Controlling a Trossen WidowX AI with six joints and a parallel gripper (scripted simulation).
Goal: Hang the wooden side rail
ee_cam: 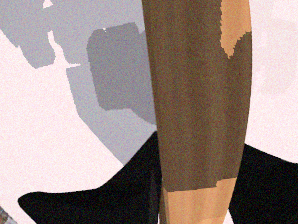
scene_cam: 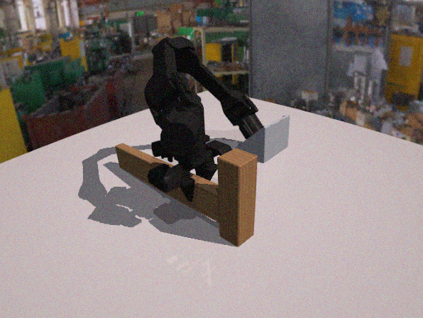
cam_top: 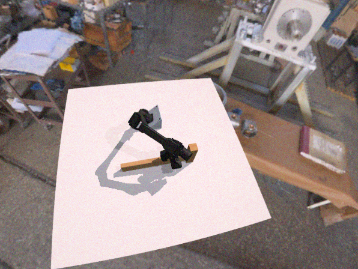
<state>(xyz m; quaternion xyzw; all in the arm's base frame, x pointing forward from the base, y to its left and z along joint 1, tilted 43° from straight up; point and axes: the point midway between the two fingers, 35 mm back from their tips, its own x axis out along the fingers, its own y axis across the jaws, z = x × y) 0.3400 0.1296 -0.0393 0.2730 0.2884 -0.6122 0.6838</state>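
Now: the wooden headboard post 10 mm behind my gripper tip, 120 mm to the left of it and 50 mm above it.
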